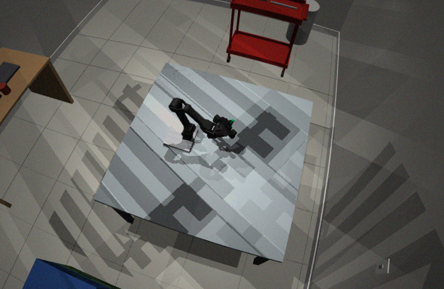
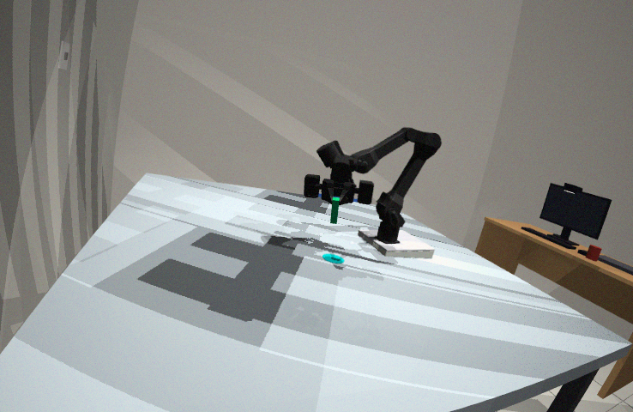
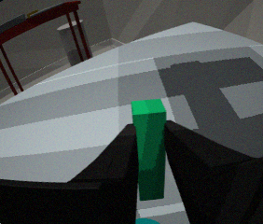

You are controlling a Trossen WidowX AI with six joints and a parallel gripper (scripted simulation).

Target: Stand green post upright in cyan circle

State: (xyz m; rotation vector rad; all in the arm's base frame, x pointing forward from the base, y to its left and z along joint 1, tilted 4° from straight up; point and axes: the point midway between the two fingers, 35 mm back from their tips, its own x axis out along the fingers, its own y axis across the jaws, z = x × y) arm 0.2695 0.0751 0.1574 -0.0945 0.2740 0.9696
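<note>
Now: gripper tip 40 mm past the cyan circle, 10 mm to the left of it and 150 mm above it. Round my gripper tip: green post: 20 mm below.
</note>
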